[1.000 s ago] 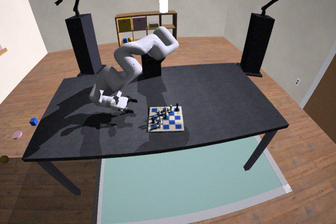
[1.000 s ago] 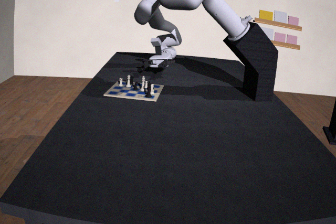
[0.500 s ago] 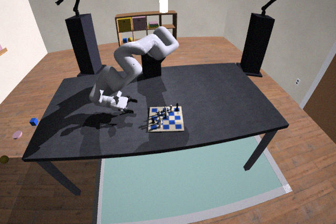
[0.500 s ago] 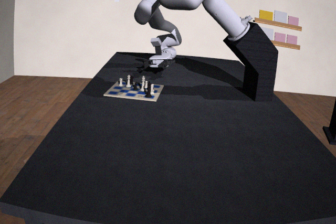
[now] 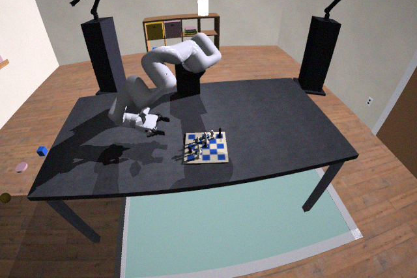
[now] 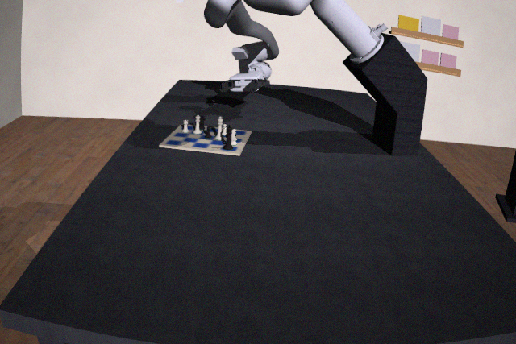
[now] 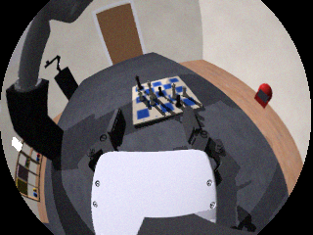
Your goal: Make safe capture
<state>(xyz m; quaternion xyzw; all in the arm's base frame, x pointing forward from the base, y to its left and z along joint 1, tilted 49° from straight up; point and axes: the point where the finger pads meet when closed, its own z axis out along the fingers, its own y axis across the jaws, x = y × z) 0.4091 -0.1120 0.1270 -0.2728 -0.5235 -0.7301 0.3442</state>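
Right now the blue-and-cream chessboard is 21 cm to the left of my hand, 11 cm below it and 1 cm ahead of it. Round my hand: white piece (20 cm to the left, 8 cm below, 3 cm behind).
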